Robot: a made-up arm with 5 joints.
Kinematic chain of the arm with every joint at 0, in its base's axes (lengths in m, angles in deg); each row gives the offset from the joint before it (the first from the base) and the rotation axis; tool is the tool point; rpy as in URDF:
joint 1: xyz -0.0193 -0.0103 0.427 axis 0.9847 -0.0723 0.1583
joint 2: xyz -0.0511 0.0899 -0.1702 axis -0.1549 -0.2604 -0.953
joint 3: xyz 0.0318 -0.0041 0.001 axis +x
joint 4: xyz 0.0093 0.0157 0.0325 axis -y
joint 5: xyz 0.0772 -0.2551 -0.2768 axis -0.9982 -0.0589 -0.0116
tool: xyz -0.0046 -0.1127 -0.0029 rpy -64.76 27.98 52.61
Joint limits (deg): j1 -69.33..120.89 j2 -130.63..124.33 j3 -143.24..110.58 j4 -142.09..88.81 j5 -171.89..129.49
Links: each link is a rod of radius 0.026 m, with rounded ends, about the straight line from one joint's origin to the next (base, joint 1, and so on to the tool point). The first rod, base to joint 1, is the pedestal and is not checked.
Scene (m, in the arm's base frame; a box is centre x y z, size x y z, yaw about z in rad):
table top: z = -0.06
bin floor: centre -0 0.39 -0.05 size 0.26 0.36 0.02 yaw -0.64
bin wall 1: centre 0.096 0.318 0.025 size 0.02 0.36 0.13 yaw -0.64
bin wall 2: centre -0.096 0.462 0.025 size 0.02 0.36 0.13 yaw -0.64
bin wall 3: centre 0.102 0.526 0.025 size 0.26 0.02 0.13 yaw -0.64
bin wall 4: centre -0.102 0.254 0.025 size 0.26 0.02 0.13 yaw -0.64
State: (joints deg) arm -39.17 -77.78 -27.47 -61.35 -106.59
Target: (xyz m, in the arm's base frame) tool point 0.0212 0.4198 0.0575
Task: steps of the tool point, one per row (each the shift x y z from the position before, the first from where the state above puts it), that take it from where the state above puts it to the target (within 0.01 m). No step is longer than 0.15 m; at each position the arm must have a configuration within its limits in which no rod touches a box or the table.
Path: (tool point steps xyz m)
1: 0.0500 0.0656 -0.0991
2: 0.0419 0.0971 -0.0741
3: 0.0309 0.1183 -0.0393
4: 0.0176 0.1266 0.0011
5: 0.0031 0.1196 0.0420
6: -0.0114 0.0983 0.0780
7: -0.0336 0.0597 -0.0321
8: -0.0531 0.0688 -0.0116
9: -0.0673 0.0728 0.0215
10: -0.0004 0.0058 -0.0548
11: 0.0001 0.0000 -0.0541
12: 0.0003 -0.0058 -0.0523

